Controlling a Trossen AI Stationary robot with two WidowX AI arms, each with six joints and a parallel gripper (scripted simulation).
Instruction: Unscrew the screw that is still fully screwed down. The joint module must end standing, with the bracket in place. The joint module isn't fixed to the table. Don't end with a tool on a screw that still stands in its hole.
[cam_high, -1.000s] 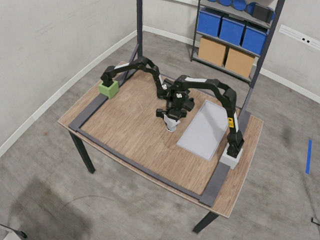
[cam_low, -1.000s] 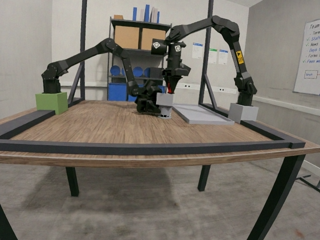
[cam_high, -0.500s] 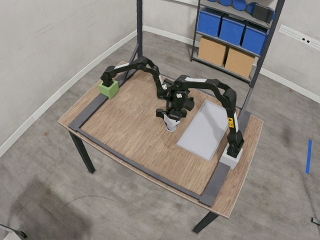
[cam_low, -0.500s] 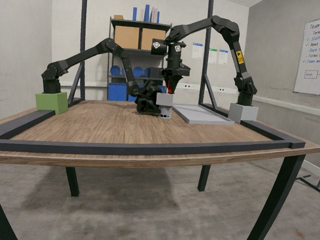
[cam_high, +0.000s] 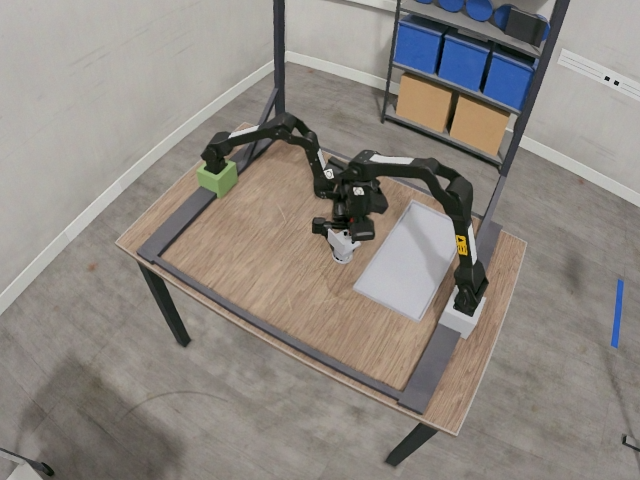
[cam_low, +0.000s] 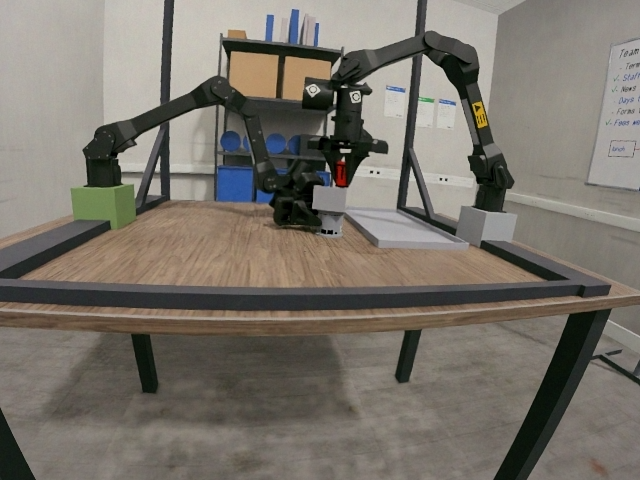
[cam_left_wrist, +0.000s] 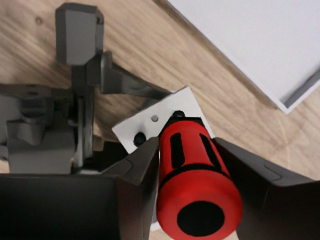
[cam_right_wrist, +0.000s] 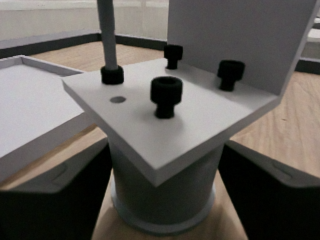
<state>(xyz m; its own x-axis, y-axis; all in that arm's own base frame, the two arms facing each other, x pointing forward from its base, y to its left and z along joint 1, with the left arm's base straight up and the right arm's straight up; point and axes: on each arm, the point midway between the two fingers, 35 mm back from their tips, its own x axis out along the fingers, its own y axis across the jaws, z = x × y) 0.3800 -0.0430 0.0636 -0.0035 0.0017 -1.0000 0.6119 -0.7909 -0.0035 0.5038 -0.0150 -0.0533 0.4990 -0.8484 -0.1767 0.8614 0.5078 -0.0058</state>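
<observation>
My left hand is 3 cm above the red screwdriver. The rest, counted from my left hand: grey joint module 12 cm below, 2 cm to the right, 1 cm ahead; then grey bracket 8 cm below, 2 cm to the right, 1 cm ahead; then shallow grey tray 17 cm to the left, 14 cm below, 12 cm behind.
My right gripper is now 20 mm short of the grey joint module and 20 mm to the right of it. From my right hand the other things lie so: grey bracket (20 mm ahead, 20 mm to the left, 40 mm above); then red screwdriver (10 mm ahead, 40 mm to the left, 90 mm above); then shallow grey tray (100 mm behind, 210 mm to the left, 30 mm below).
</observation>
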